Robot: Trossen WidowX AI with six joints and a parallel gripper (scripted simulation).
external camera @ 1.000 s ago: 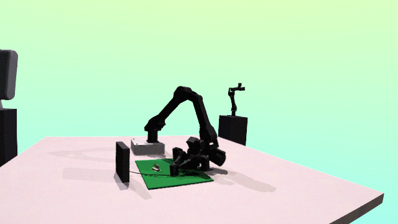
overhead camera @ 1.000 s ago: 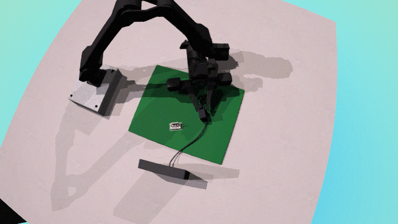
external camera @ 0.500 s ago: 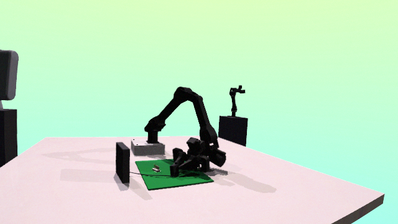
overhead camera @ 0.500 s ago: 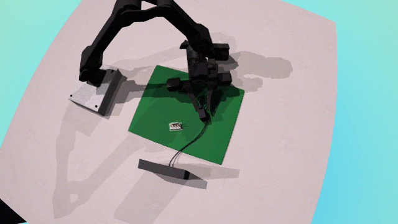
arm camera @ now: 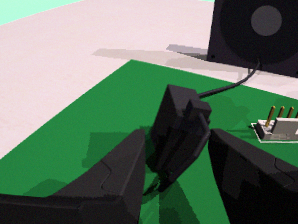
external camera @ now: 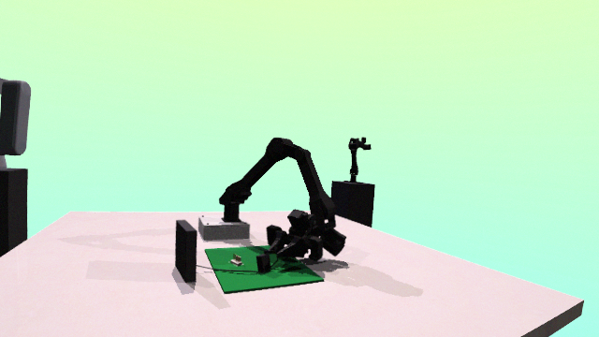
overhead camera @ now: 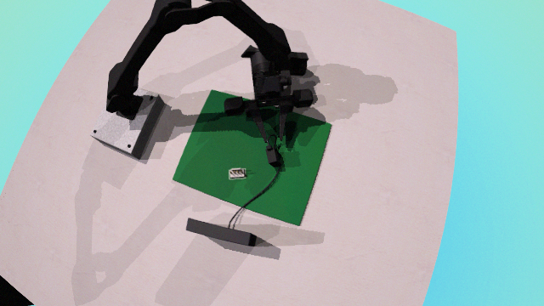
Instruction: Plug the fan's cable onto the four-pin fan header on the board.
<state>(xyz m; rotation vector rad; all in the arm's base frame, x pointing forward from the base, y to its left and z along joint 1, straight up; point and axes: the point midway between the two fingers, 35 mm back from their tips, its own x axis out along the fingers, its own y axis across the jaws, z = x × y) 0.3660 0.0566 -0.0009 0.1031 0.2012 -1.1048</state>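
Now: gripper tip 1 cm short of the black plug, 3 cm to the left of it and 2 cm above it. Round my gripper tip: black fan: 3 cm behind, 21 cm to the right, 2 cm above; then green board: 5 cm behind, 3 cm to the right, 6 cm below; then four-pin fan header: 6 cm behind, 8 cm to the right, 4 cm below.
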